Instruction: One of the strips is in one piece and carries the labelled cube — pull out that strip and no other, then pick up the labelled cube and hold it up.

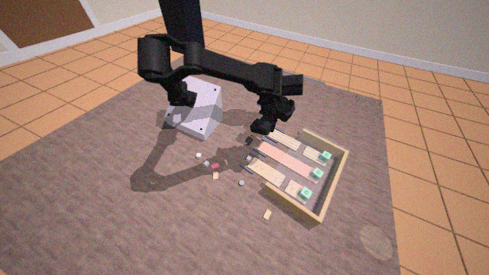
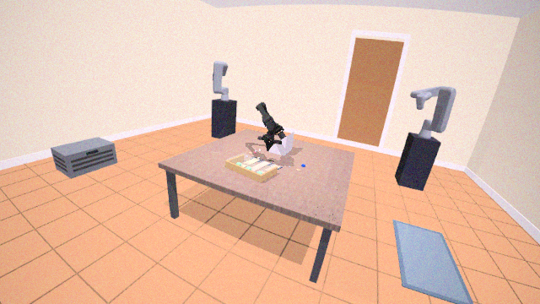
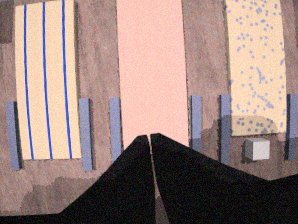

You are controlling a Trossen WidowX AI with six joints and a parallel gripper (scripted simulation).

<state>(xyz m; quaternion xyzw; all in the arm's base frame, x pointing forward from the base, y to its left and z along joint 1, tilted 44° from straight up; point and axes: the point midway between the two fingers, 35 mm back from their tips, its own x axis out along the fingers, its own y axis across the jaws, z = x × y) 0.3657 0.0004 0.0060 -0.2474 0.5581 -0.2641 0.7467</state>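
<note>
Right now the tan strip is 3 cm ahead of my gripper tip, 11 cm to the right of it and 10 cm below it. The rest, counted from my gripper tip: tan chip 8 cm ahead, 26 cm to the right, 10 cm below; then blue disc 13 cm behind, 27 cm to the left, 10 cm below.
</note>
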